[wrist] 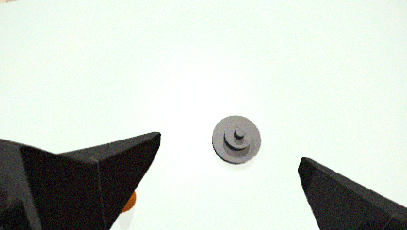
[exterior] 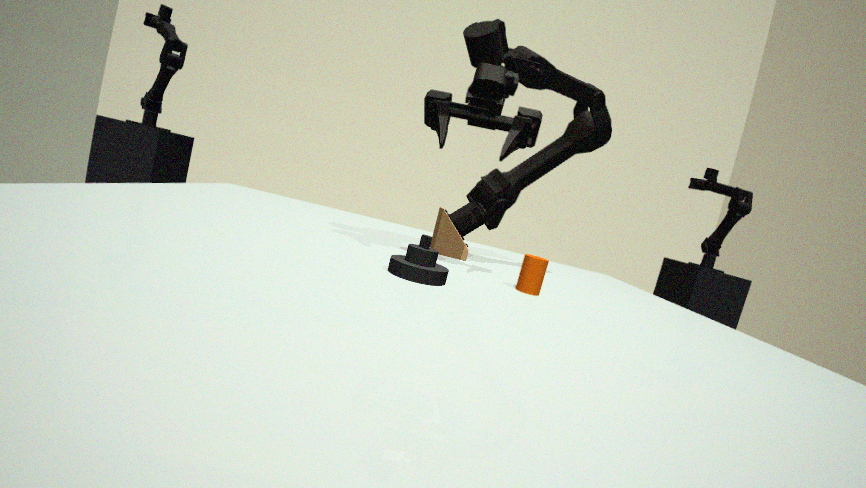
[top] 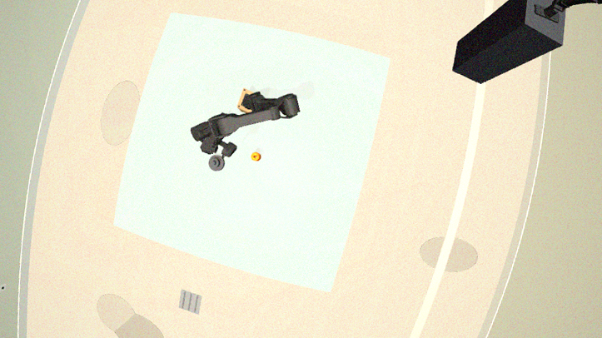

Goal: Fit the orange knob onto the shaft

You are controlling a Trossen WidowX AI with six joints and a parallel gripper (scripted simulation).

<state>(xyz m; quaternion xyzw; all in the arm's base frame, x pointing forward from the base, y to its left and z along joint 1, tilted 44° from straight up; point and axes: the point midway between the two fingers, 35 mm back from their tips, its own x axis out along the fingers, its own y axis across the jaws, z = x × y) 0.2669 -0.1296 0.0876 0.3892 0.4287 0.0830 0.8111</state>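
My gripper tip is 160 mm above the orange knob, 150 mm to the right of it and 40 mm past it. From my gripper tip the other things lie so: dark round pedestal: 160 mm below, 50 mm ahead, 30 mm to the right.
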